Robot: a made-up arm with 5 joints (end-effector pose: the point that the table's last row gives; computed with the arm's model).
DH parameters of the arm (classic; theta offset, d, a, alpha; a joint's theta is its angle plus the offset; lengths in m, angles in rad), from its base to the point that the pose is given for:
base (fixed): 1.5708 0.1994 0 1.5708
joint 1: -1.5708 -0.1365 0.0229 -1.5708
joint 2: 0 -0.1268 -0.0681 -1.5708
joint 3: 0 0.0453 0.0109 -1.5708
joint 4: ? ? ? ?
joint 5: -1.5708 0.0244 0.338 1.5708
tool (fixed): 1.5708 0.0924 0 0
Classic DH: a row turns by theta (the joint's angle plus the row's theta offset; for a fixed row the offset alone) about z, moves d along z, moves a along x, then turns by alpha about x.
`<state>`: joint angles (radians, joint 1 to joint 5).
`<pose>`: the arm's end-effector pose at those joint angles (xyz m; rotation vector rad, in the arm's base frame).
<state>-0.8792 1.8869 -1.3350 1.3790 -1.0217</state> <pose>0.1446 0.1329 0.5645 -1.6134 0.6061 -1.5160</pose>
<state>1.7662 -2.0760 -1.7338 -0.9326 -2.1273</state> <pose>-0.6413 0.1302 -0.1209 -0.1137 -1.3736 -1.4354</pose>
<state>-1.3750 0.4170 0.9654 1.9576 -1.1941</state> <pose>-0.5779 0.0098 0.3749 -2.0531 -1.7930 1.5095</pose>
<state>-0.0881 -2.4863 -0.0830 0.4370 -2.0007</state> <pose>-0.2491 0.1997 -0.2542 -0.2501 -1.8065 -2.3755</pose>
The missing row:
joint 4: 0 -0.1666 -0.0578 -1.5708
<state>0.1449 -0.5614 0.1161 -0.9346 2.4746</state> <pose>-0.2417 0.2607 -0.0170 2.4937 0.0982 -0.4944</pose>
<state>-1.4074 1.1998 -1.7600 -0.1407 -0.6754</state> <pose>-0.1561 -0.1295 0.6211 -0.2019 0.4891 -1.0733</pose>
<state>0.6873 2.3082 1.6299 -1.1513 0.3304</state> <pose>0.0520 0.0166 -0.0330 -1.6335 1.6639 1.4290</pose>
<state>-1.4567 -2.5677 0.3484 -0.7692 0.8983</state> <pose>-0.0158 -0.1099 0.4708 -0.3548 -1.0571 1.5016</pose>
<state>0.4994 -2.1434 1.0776 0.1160 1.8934</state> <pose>0.0558 -0.3202 0.1571 0.6157 -2.2268 0.4183</pose>
